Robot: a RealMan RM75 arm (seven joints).
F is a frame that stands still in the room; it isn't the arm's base.
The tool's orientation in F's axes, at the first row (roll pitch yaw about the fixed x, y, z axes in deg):
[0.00, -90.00, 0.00]
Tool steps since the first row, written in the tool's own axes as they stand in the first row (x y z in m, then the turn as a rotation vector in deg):
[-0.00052, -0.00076, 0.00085, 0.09, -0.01, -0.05]
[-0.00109, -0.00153, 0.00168, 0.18, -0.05, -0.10]
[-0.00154, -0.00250, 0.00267, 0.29, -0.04, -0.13]
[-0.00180, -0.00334, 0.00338, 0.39, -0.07, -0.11]
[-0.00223, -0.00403, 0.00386, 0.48, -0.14, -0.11]
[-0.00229, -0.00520, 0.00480, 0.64, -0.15, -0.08]
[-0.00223, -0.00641, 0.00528, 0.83, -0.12, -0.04]
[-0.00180, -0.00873, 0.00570, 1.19, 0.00, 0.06]
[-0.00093, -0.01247, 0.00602, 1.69, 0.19, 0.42]
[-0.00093, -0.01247, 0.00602, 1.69, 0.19, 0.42]
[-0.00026, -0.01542, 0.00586, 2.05, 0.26, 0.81]
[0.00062, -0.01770, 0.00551, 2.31, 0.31, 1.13]
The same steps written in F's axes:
[-0.00085, -0.00076, -0.00052, 0.05, -0.01, 0.09]
[-0.00168, -0.00153, -0.00109, 0.10, -0.05, 0.18]
[-0.00267, -0.00250, -0.00154, 0.13, -0.04, 0.29]
[-0.00338, -0.00334, -0.00180, 0.11, -0.07, 0.39]
[-0.00386, -0.00403, -0.00223, 0.11, -0.14, 0.48]
[-0.00480, -0.00520, -0.00229, 0.08, -0.15, 0.64]
[-0.00528, -0.00641, -0.00223, 0.04, -0.12, 0.83]
[-0.00570, -0.00873, -0.00180, -0.06, 0.00, 1.19]
[-0.00602, -0.01247, -0.00093, -0.42, 0.19, 1.69]
[-0.00602, -0.01247, -0.00093, -0.42, 0.19, 1.69]
[-0.00586, -0.01542, -0.00026, -0.81, 0.26, 2.05]
[-0.00551, -0.01770, 0.00062, -1.13, 0.31, 2.31]

